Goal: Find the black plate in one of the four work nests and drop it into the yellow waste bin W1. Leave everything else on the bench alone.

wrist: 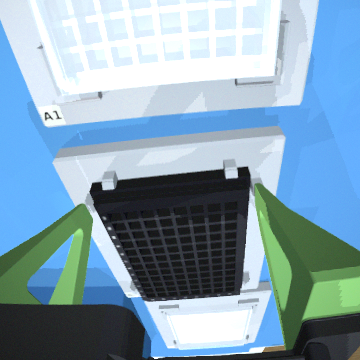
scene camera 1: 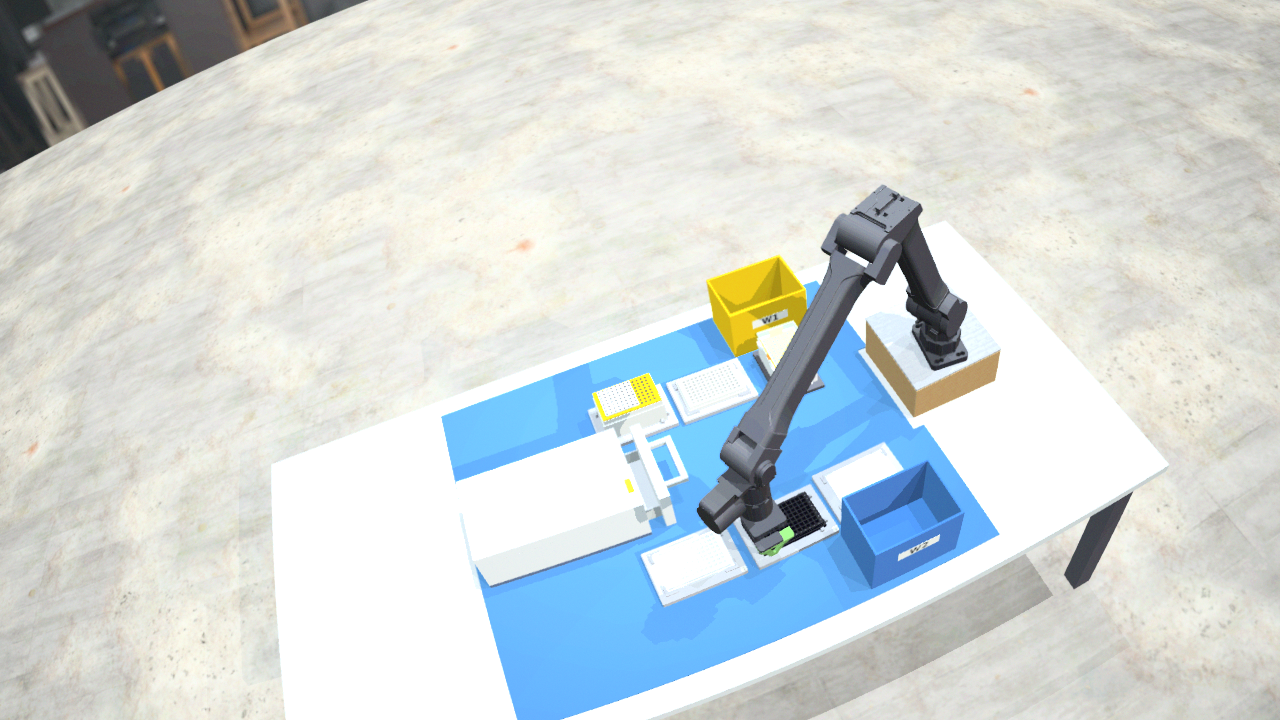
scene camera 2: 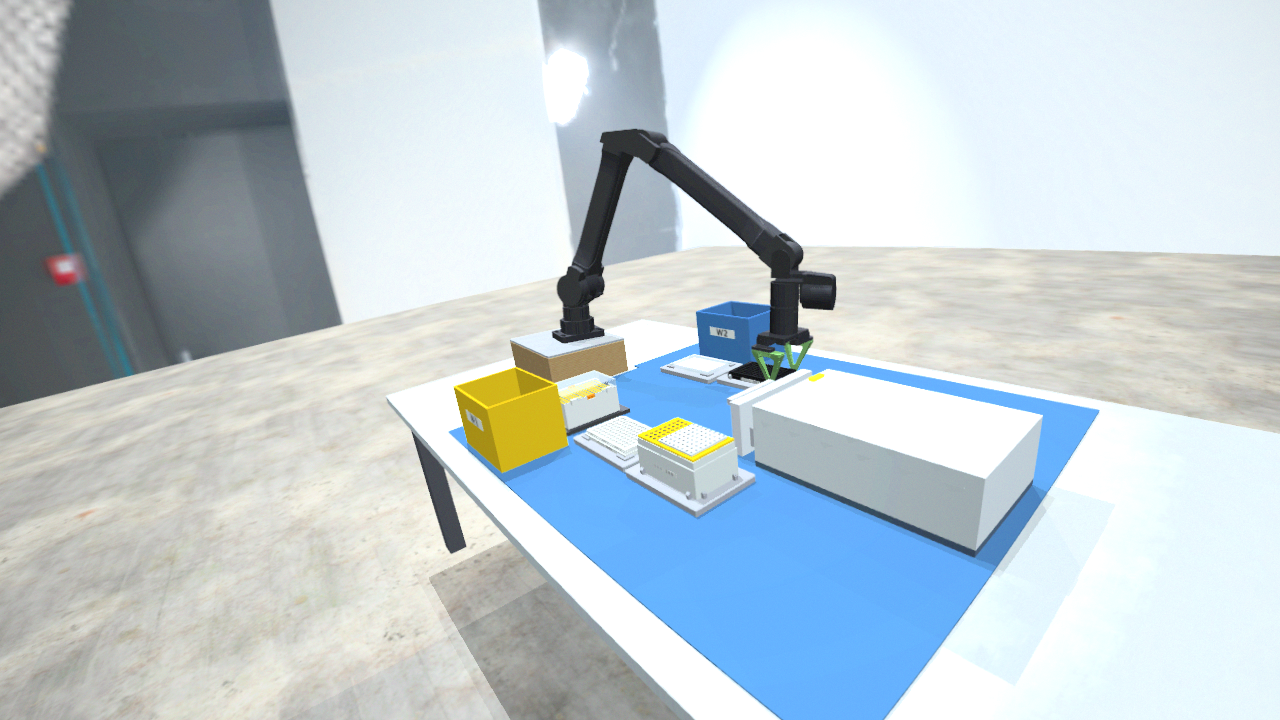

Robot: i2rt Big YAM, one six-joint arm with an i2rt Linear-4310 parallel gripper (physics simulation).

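Pixels of known places: gripper, fingertip midpoint: (wrist: 167, 201) (scene camera 1: 761, 534) (scene camera 2: 782, 376); arm's base, origin of the base link: (scene camera 1: 939, 344) (scene camera 2: 578, 336).
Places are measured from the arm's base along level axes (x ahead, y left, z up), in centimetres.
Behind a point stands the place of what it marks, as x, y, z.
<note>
The black plate (scene camera 1: 803, 515) @(38.0, 25.2, -6.9) (scene camera 2: 750, 373) @(40.9, 22.3, -6.8) (wrist: 175, 240) @(43.3, 25.8, -7.0) sits in a light grey nest (wrist: 170, 154) @(49.1, 26.4, -8.2), the one beside the nest marked A1 (wrist: 170, 100) @(52.0, 26.5, -8.2). My gripper (wrist: 167, 201) @(46.4, 26.4, -7.4) (scene camera 2: 784, 371) @(46.4, 26.4, -7.4) is open, its green fingers standing on either side of the black plate with small gaps between them and its long sides. In the scene camera 1 view the arm partly covers the plate. The yellow waste bin W1 (scene camera 1: 739, 328) @(37.9, -20.6, -1.4) (scene camera 2: 528, 429) @(40.6, -27.3, -3.5) stands on the other side of the blue mat and its visible inside looks empty.
The blue bin W2 (scene camera 1: 872, 537) @(26.9, 32.9, -9.0) (scene camera 2: 721, 344) @(22.9, 28.6, -5.1) stands close to the black plate's nest. A white instrument (scene camera 1: 554, 501) @(81.1, 13.5, 0.8) (scene camera 2: 895, 447) @(89.6, 2.9, 0.8) with a frame-like front lies nearby. A yellow-topped tip rack (scene camera 1: 626, 398) @(64.2, -9.5, -1.7) (scene camera 2: 687, 456) @(69.4, -13.5, -2.1), a white plate (scene camera 1: 713, 389) @(46.6, -10.7, -6.9) and a clear-lidded box (scene camera 2: 590, 402) @(34.2, -12.7, -4.8) stand toward W1.
</note>
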